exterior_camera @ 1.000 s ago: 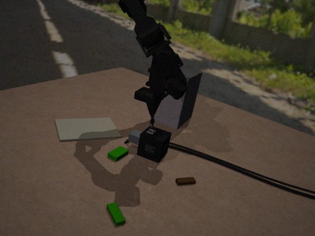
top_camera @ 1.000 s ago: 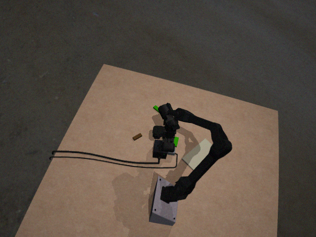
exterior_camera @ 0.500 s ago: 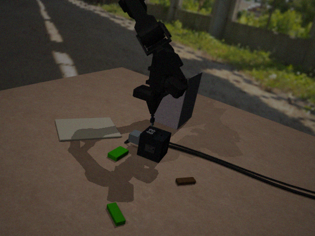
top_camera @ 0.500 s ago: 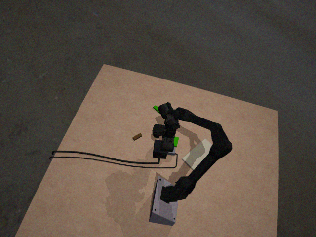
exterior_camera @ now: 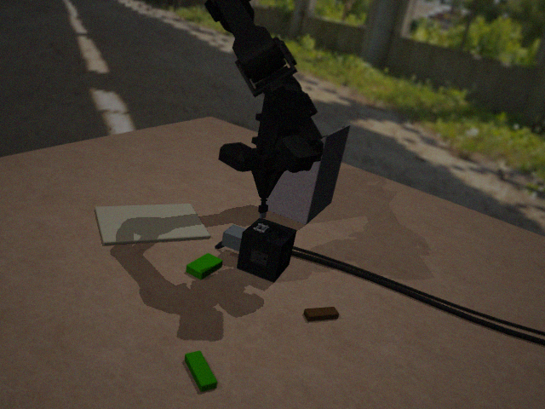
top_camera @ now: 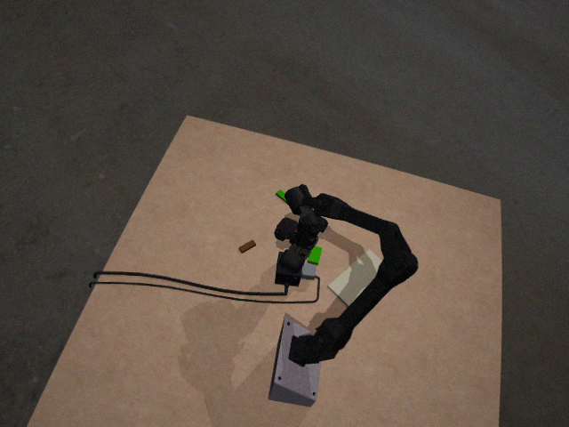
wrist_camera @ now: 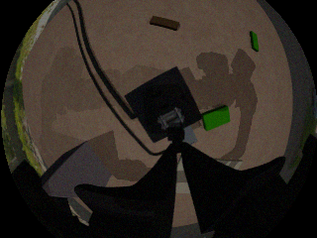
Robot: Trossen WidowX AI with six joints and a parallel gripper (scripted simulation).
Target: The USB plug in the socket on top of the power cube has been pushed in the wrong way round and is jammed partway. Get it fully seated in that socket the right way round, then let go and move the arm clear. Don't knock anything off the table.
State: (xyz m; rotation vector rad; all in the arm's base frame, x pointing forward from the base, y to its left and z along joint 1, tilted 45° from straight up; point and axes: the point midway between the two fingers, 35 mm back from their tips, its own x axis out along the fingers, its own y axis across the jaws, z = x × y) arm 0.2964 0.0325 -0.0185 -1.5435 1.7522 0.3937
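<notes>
Right now my gripper tip is 20 mm above the dark USB plug. Round my gripper tip: brown block (70 mm ahead, 170 mm to the left, 130 mm below); then pale flat card (20 mm ahead, 230 mm to the right, 130 mm below); then USB socket (10 mm to the left, 70 mm below).
</notes>
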